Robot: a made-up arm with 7 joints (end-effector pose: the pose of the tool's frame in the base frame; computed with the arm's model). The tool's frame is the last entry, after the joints. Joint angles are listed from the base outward.
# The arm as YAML. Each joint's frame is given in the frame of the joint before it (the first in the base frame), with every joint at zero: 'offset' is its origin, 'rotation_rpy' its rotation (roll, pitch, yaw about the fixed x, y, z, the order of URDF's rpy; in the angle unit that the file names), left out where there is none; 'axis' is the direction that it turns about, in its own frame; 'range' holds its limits. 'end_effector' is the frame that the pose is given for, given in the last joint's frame.
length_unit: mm
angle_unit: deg
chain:
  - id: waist
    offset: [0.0, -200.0, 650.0]
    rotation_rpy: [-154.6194, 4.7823, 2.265]
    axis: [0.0, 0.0, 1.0]
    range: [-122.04, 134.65]
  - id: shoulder
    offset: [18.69, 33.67, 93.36]
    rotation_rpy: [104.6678, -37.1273, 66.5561]
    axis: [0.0, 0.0, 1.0]
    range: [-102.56, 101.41]
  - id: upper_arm
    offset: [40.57, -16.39, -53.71]
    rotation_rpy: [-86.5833, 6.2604, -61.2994]
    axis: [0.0, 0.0, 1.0]
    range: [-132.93, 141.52]
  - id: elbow
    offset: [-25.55, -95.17, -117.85]
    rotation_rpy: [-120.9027, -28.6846, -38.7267]
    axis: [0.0, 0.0, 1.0]
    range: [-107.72, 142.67]
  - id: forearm
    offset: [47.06, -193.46, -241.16]
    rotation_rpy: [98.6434, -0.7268, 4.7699]
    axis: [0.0, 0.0, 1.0]
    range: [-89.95, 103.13]
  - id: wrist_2
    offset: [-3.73, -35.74, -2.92]
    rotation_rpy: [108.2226, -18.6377, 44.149]
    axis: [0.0, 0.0, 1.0]
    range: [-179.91, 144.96]
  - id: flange
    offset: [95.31, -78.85, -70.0]
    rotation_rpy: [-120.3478, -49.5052, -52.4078]
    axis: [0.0, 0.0, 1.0]
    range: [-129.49, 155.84]
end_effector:
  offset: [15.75, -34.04, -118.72]
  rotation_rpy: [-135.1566, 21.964, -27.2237]
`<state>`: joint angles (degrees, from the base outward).
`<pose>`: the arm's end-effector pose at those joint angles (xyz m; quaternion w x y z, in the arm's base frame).
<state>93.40 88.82 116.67 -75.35 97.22 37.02 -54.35</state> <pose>-0.1609 -0.2720 0.2824 0.8651 -0.4599 -0.1996 0.0168</pose>
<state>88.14 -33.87 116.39 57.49 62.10 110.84 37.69</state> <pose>-0.3854 -0.1000 0.7149 0.1923 0.7337 0.6198 0.2014</pose>
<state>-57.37 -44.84 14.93 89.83 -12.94 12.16 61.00</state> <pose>0.1103 0.0032 0.7375 0.0265 0.0784 0.9816 -0.1722</pose>
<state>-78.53 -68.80 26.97 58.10 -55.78 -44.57 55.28</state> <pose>0.1075 -0.0168 0.6869 0.3393 0.3438 0.8609 -0.1597</pose>
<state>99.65 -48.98 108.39 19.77 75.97 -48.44 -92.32</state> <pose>-0.3025 -0.2972 0.8339 0.3290 -0.0748 0.3546 0.8720</pose>
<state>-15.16 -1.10 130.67 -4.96 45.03 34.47 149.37</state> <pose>0.1265 -0.3587 0.4894 0.4483 0.6665 -0.4248 0.4175</pose>
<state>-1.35 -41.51 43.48 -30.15 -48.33 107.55 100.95</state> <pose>0.2315 -0.2229 0.3470 0.5039 0.4248 0.0367 -0.7512</pose>
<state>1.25 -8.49 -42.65 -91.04 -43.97 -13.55 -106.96</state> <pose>-0.1504 0.0361 0.5873 0.0895 0.4807 0.6549 0.5762</pose>
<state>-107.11 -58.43 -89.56 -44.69 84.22 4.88 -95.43</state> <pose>0.2090 -0.2166 0.2879 0.8183 -0.5014 -0.2007 0.1968</pose>
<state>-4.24 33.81 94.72 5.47 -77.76 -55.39 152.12</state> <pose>0.1157 -0.2285 0.4654 0.0427 -0.4366 -0.5998 -0.6691</pose>
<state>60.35 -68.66 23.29 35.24 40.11 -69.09 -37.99</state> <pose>0.0408 -0.4993 0.4737 0.1070 0.7690 -0.3233 0.5410</pose>
